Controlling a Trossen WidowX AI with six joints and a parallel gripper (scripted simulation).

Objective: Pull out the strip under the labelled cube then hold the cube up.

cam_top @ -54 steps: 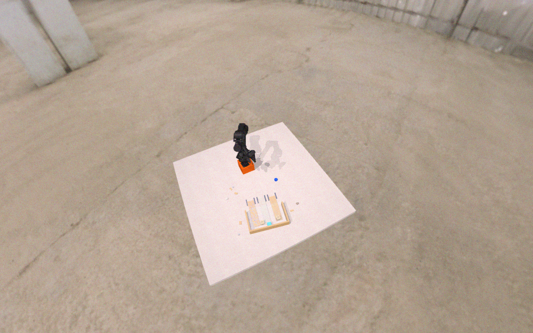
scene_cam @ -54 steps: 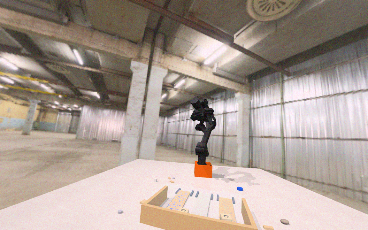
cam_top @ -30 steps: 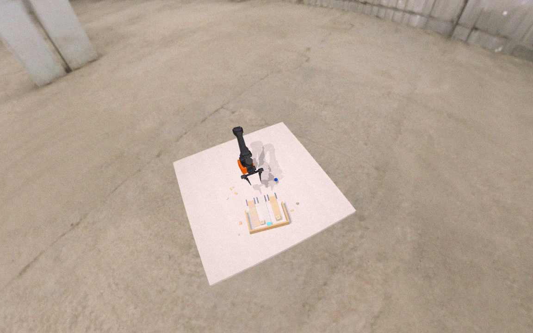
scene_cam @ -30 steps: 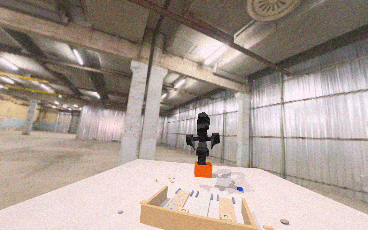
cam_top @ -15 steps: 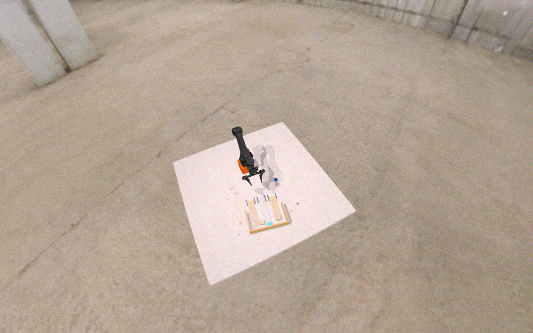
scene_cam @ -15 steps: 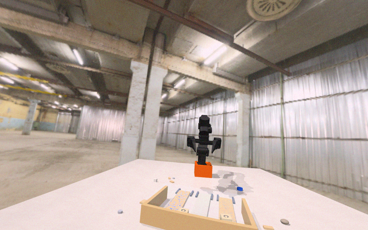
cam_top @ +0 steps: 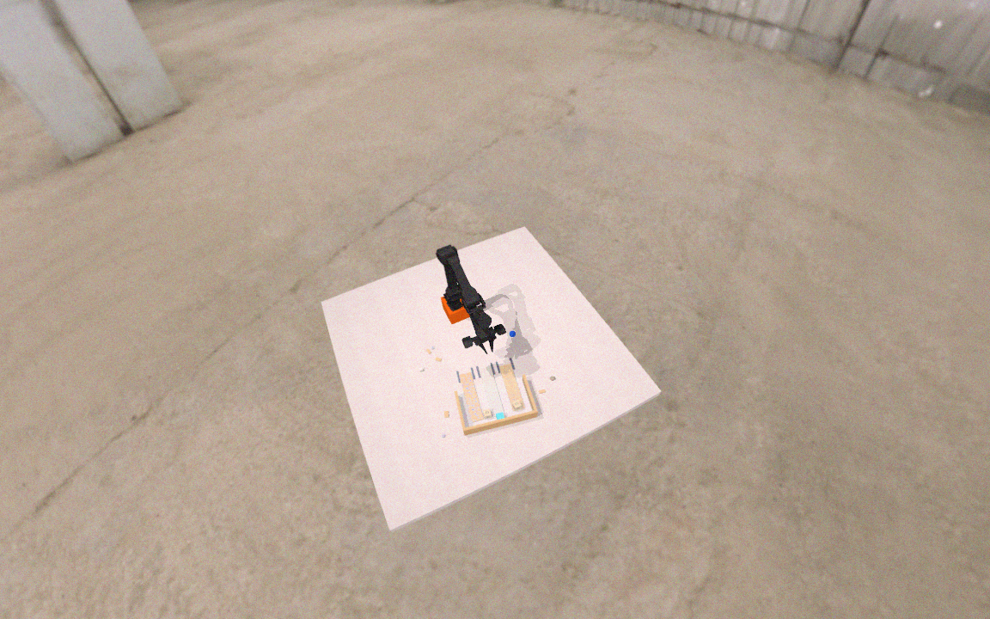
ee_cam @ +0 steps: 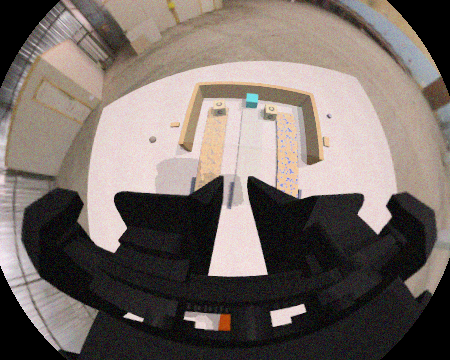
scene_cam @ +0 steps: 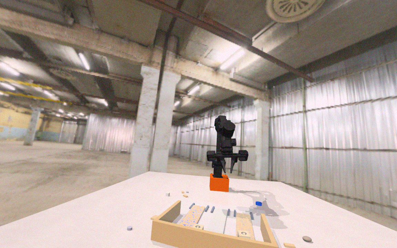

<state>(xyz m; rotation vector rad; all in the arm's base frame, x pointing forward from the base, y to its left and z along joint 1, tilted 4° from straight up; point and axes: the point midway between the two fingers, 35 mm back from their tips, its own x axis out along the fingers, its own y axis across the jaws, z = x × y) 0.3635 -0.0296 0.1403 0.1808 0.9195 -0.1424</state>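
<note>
Right now my gripper tip is 170 mm above the strip, 110 mm short of it and 40 mm to the right of it. The rest, counted from my gripper tip: grey pebble 210 mm to the left, 190 mm ahead, 160 mm below; blue disc 200 mm to the left, 160 mm below, 130 mm behind.
</note>
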